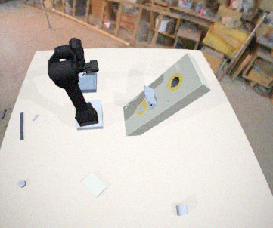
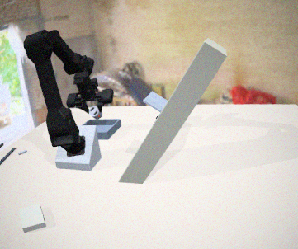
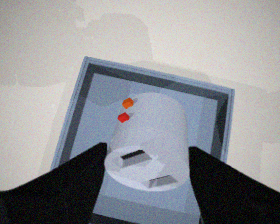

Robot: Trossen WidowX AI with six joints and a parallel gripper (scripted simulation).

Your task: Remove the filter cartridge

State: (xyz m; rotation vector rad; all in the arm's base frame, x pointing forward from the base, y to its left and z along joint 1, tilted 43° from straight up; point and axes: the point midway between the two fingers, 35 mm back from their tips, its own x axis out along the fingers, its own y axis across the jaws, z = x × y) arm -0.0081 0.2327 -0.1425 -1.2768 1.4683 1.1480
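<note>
My gripper tip is right at the round filter cartridge. Also, from my gripper tip: small disc: 53 cm to the right, 32 cm behind, 8 cm below; then pale square: 60 cm to the right, 8 cm below, 2 cm behind; then tray: 8 cm below.
</note>
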